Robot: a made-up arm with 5 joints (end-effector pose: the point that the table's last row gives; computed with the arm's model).
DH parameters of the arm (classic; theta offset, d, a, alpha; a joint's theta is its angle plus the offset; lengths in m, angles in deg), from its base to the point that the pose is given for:
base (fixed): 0 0 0.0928 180
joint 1: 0 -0.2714 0.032 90
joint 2: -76.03 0 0.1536 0
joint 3: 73.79 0 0.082 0
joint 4: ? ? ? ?
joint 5: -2.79 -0.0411 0 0
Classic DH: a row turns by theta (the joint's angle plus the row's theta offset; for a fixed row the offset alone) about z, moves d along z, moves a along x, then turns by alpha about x.
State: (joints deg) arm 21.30 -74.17 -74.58 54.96 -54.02
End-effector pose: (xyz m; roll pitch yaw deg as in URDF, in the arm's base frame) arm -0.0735 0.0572 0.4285 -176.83 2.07 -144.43
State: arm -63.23 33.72 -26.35 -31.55 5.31
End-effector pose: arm 0.2184 0.2332 0.3843 -174.41 -65.70 -122.90
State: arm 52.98 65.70 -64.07 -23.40 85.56
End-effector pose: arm 0.2697 -0.2464 0.3151 -111.93 -6.71 39.71
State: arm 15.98 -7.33 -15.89 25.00 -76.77
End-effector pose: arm 0.2494 -0.0522 0.4579 88.19 -10.43 -105.65
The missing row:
joint 4: -87.76 -0.0071 0 90
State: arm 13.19 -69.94 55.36 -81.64 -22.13
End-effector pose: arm 0.0705 -0.0021 0.4219 -177.37 5.64 -168.14
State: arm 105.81 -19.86 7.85 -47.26 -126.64
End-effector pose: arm 0.0542 -0.1104 0.4797 155.34 18.94 -160.56
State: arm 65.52 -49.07 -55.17 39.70 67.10
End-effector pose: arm 0.0607 0.0534 0.5128 -156.78 -10.74 47.96
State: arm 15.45 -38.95 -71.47 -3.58 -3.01
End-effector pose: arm 0.0127 0.0148 0.5238 -177.42 23.87 170.89
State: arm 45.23 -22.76 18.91 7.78 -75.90
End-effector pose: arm 0.1801 -0.0981 0.4291 85.99 -11.28 -134.44
